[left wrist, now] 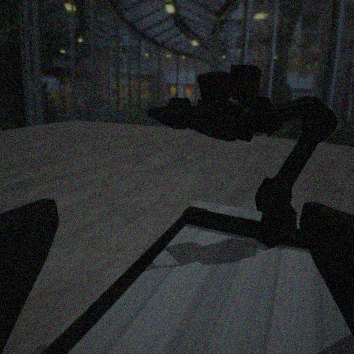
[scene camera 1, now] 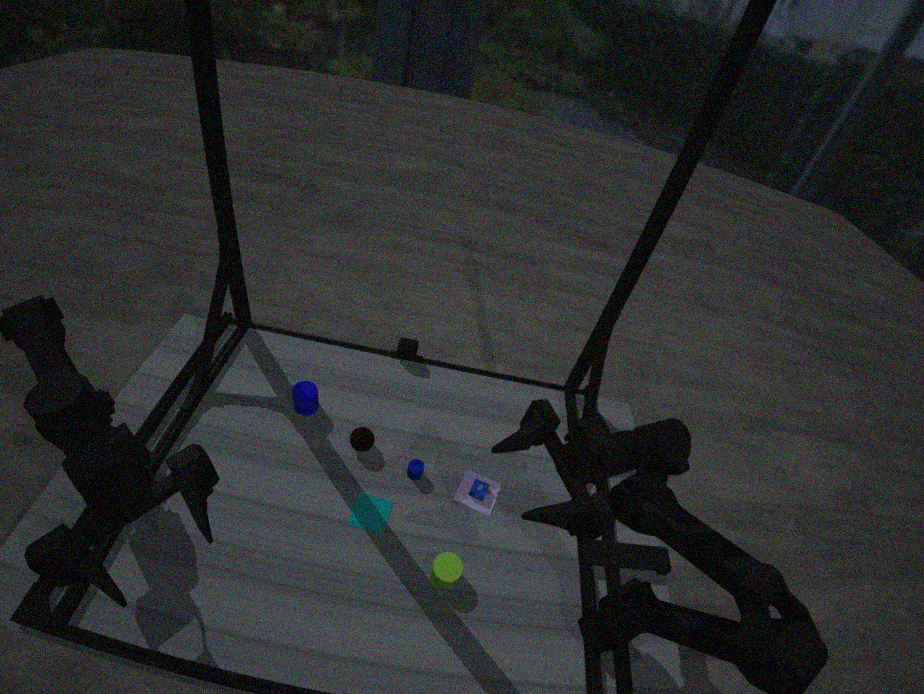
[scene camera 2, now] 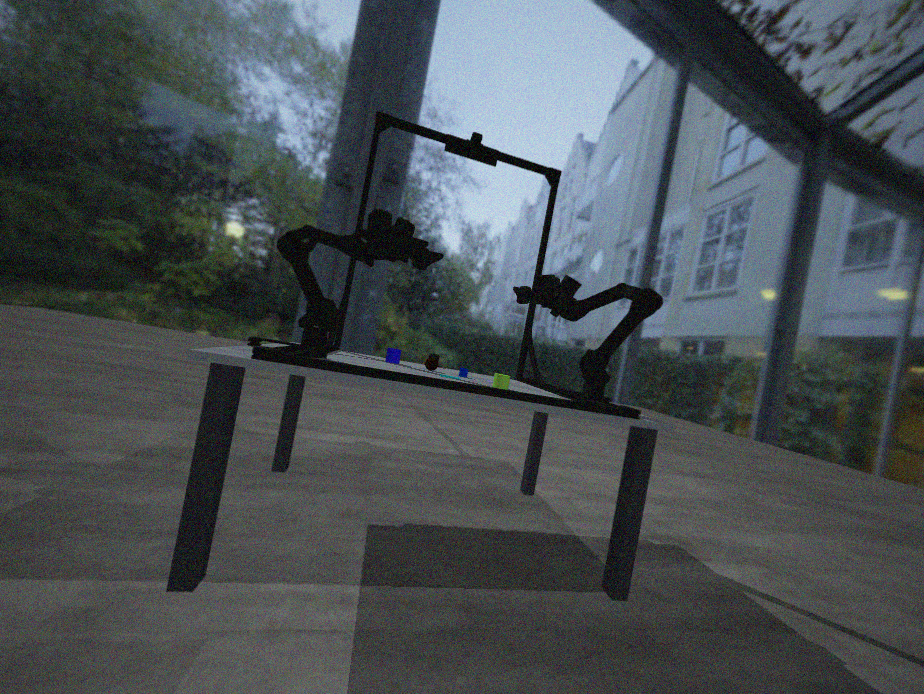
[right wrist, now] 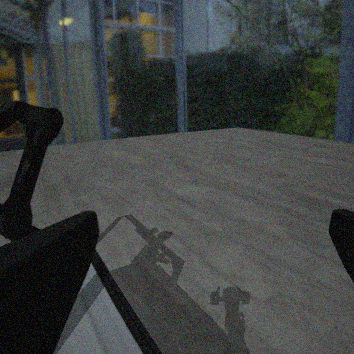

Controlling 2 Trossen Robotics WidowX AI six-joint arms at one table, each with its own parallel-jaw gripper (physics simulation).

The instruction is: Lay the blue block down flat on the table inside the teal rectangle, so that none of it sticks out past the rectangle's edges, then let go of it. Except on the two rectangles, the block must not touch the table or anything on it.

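Frame: origin at the left arm's base, x ahead, y left, z up, level; centimetres.
Where they show: left gripper, between the fingertips: (left wrist: pixel 181 212) (scene camera 1: pixel 506 481) (scene camera 2: pixel 523 287); right gripper, between the fingertips: (left wrist: pixel 159 114) (scene camera 1: pixel 168 572) (scene camera 2: pixel 436 250) (right wrist: pixel 214 222); left arm's base, origin of its link: (scene camera 1: pixel 603 631) (scene camera 2: pixel 592 399); right arm's base, origin of its link: (left wrist: pixel 270 233) (scene camera 2: pixel 311 349).
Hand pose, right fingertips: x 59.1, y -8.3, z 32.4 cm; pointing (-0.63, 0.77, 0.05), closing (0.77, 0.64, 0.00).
Observation:
Things, the pixels of their top centre, and the offset from my right fingertips. "spot": a spot on its surface instead.
- small blue block, centre of its top: (scene camera 1: pixel 480 487) dz -32.4, dx -43.4, dy -22.6 cm
- pale lilac rectangle, a spot on its surface: (scene camera 1: pixel 464 496) spot: dz -34.2, dx -40.3, dy -21.9 cm
- teal rectangle, a spot on its surface: (scene camera 1: pixel 363 521) spot: dz -34.2, dx -20.1, dy -18.5 cm
- small blue cylinder, centre of its top: (scene camera 1: pixel 416 465) (scene camera 2: pixel 464 368) dz -31.2, dx -31.1, dy -28.1 cm
- dark red ball, centre of its top: (scene camera 1: pixel 362 432) (scene camera 2: pixel 432 357) dz -29.3, dx -20.7, dy -35.3 cm
- larger blue cylinder, centre of its top: (scene camera 1: pixel 304 390) (scene camera 2: pixel 394 349) dz -29.0, dx -8.9, dy -46.3 cm
- lime cylinder, centre of its top: (scene camera 1: pixel 448 566) (scene camera 2: pixel 502 374) dz -30.0, dx -33.6, dy -7.1 cm
The small blue block (scene camera 1: pixel 479 489) rests on the pale lilac rectangle (scene camera 1: pixel 464 496), right of the table's middle in scene camera 1; whether it lies flat or stands is hard to tell. The teal rectangle (scene camera 1: pixel 363 521) lies to its left with a shadow band across it and bears no object; a sliver of this teal rectangle (scene camera 2: pixel 451 376) shows in scene camera 2. My left gripper (scene camera 1: pixel 507 483) (scene camera 2: pixel 516 294) (left wrist: pixel 181 212) is open and empty, high above the table. My right gripper (scene camera 1: pixel 168 572) (scene camera 2: pixel 439 257) (right wrist: pixel 214 222) is open and empty, also high, over the table's left side. The block does not show in the wrist views.
A small blue cylinder (scene camera 1: pixel 415 469) (scene camera 2: pixel 463 372) stands between the rectangles. A dark red ball (scene camera 1: pixel 362 438) (scene camera 2: pixel 432 362) and a larger blue cylinder (scene camera 1: pixel 305 398) (scene camera 2: pixel 393 356) are farther back left. A lime cylinder (scene camera 1: pixel 447 569) (scene camera 2: pixel 501 381) stands in front. A black frame (scene camera 1: pixel 321 339) edges the table.

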